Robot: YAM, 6 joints.
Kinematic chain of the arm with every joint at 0, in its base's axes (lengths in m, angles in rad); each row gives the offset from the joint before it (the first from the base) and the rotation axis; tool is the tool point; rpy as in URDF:
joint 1: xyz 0 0 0.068 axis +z
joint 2: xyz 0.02 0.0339 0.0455 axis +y
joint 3: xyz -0.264 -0.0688 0 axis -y
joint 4: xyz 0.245 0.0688 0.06 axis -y
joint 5: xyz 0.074 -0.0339 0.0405 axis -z
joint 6: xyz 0.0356 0 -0.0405 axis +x
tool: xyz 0 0 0 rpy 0 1.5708 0
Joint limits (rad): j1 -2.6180..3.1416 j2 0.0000..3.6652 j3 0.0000..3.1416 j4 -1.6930..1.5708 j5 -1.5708..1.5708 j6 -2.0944..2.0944
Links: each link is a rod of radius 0.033 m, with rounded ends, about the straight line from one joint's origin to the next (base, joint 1, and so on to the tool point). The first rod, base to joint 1, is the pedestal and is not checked.
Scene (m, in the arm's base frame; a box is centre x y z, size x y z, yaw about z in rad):
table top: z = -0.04
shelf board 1: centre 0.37 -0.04 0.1 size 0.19 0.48 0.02 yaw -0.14
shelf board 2: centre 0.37 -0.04 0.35 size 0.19 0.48 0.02 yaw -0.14
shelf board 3: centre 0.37 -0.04 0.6 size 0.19 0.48 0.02 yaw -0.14
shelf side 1: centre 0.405 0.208 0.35 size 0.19 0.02 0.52 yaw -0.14
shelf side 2: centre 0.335 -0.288 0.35 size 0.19 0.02 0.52 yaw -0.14
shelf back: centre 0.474 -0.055 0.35 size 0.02 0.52 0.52 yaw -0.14
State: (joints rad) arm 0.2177 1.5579 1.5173 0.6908 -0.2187 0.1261
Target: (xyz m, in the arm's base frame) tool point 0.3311 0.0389 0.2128
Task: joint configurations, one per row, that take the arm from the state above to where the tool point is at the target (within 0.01 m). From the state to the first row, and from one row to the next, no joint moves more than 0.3 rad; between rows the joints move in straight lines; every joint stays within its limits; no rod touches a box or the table.
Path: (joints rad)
1: 0.3650 1.2913 1.3108 0.6889 -0.2609 0.1261
2: 0.5123 1.0247 1.1044 0.6870 -0.3031 0.1261
3: 0.4587 0.9553 0.8803 0.6365 -0.3114 0.1261
4: 0.4050 0.8858 0.6562 0.5861 -0.3197 0.1261
5: 0.3513 0.8164 0.4320 0.5356 -0.3279 0.1261
6: 0.2977 0.7469 0.2079 0.4851 -0.3362 0.1261
7: 0.2296 1.0154 0.3901 0.4924 -0.2985 0.1261
8: 0.1614 1.2838 0.5723 0.4996 -0.2609 0.1261
9: 0.0933 1.5522 0.7545 0.5069 -0.2232 0.1261

